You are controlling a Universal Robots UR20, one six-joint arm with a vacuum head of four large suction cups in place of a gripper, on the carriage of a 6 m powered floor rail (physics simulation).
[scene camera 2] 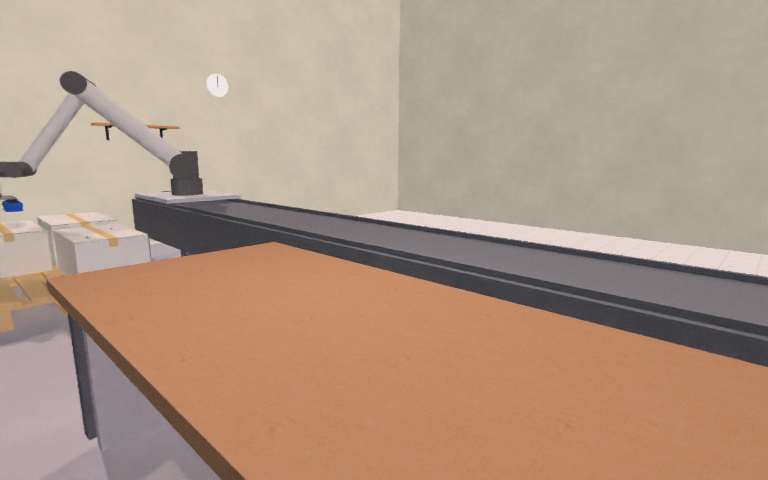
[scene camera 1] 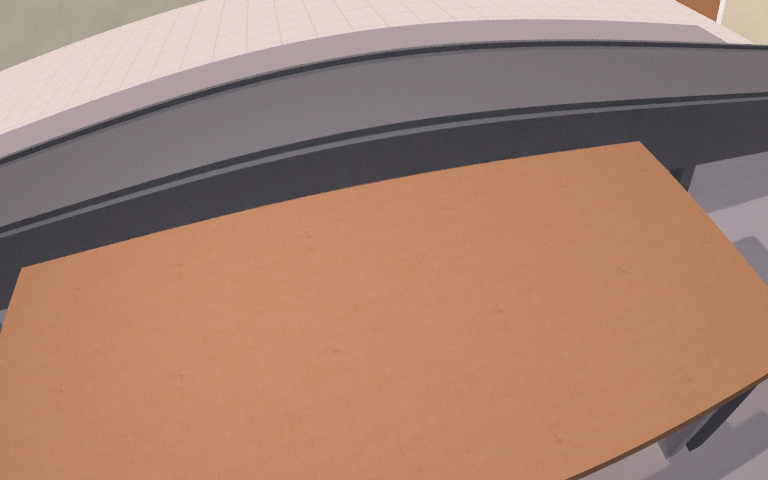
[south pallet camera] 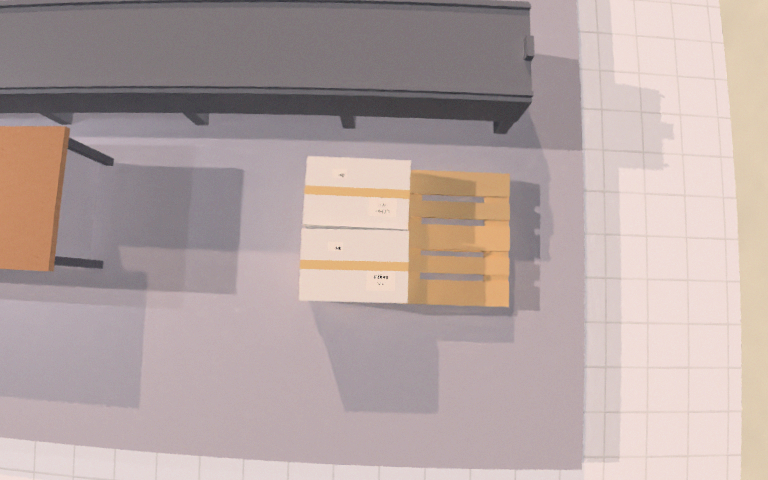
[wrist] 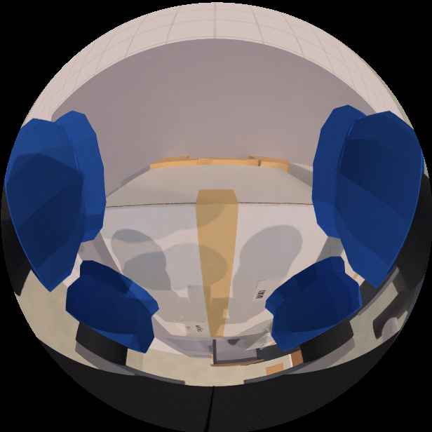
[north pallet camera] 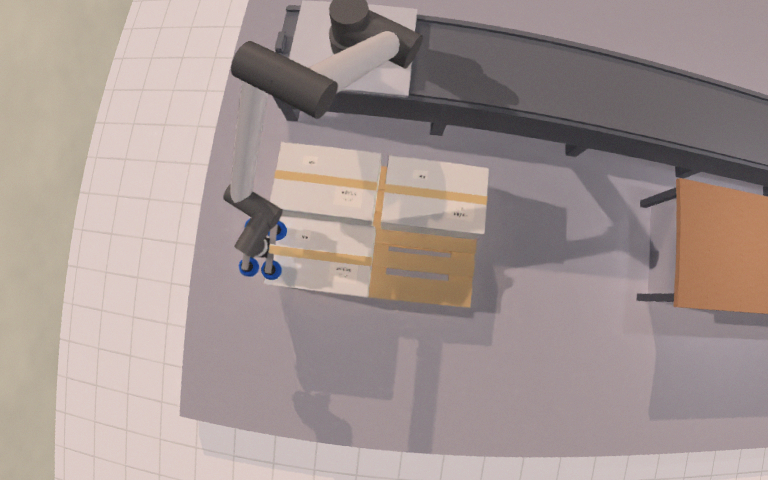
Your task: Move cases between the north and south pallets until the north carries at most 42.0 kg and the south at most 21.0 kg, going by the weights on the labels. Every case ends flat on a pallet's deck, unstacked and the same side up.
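Frame: origin at the arm's base, x ahead, y left, z up, level; metres.
Seen in the pictures: arm's base, origin of the base link: (scene camera 2: 187, 194) (north pallet camera: 352, 44).
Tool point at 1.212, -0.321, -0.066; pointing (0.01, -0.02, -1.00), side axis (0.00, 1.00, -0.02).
Observation:
Offsets run from my tool point to a thing's top centre, as dx, dy, dz. Level surfaces: height alone.
My gripper (scene camera 2: 12, 205) (north pallet camera: 260, 247) (wrist: 215, 215), four blue suction cups, is open and hangs above the left end of the front-left white case {-0.007, +0.288, -0.088} (north pallet camera: 317, 280) (wrist: 160, 220), with two cups beyond its edge. In the north pallet camera, a back-left case {-0.418, +0.270, -0.061} (north pallet camera: 322, 198) and a back-right case {-0.413, +0.885, -0.089} (north pallet camera: 430, 210) also lie flat on the north pallet (north pallet camera: 424, 291) (scene camera 2: 33, 288). In the south pallet camera, an upper case (south pallet camera: 339, 216) and a lower case (south pallet camera: 339, 288) lie flat side by side on the south pallet (south pallet camera: 458, 238). Label weights are too small to read.
A brown table {dz +0.026} (scene camera 1: 362, 316) (scene camera 2: 396, 350) (north pallet camera: 724, 249) (south pallet camera: 28, 198) stands between the pallets. The dark floor rail (scene camera 1: 396, 101) (scene camera 2: 453, 254) (north pallet camera: 594, 96) (south pallet camera: 254, 50) runs behind them. The arm's carriage (north pallet camera: 385, 79) (scene camera 2: 218, 196) is at the rail's north end.

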